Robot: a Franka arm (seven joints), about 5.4 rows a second.
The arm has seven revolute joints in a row. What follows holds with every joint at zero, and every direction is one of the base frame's.
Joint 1 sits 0.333 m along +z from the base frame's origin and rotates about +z.
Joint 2 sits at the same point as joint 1 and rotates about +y.
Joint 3 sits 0.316 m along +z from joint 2 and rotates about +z.
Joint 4 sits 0.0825 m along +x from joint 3 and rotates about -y.
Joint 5 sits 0.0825 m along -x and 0.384 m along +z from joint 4 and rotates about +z.
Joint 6 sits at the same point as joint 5 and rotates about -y.
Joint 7 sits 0.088 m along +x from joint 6 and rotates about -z.
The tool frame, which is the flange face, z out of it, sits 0.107 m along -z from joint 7; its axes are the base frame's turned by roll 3.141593, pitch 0 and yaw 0 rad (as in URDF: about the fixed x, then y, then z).
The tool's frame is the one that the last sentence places.
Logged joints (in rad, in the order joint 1, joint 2, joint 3, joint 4, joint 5, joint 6, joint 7), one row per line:
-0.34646 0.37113 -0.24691 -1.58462 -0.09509 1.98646 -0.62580
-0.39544 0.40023 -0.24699 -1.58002 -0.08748 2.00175 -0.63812
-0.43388 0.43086 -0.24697 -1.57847 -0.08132 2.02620 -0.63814
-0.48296 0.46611 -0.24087 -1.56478 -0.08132 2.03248 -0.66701
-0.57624 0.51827 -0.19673 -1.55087 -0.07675 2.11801 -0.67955
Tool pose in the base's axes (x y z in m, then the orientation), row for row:
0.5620 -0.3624 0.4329 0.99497 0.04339 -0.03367 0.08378
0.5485 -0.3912 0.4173 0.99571 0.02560 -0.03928 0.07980
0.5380 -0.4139 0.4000 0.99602 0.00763 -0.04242 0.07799
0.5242 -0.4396 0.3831 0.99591 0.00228 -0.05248 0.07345
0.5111 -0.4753 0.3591 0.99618 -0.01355 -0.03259 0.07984
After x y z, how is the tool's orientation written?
As a quaternion, x y z w.
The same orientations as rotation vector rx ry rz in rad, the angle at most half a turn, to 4 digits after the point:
2.9693 0.1295 -0.1005
2.9785 0.0766 -0.1175
2.9827 0.0228 -0.1270
2.9904 0.0068 -0.1576
2.9799 -0.0405 -0.0975

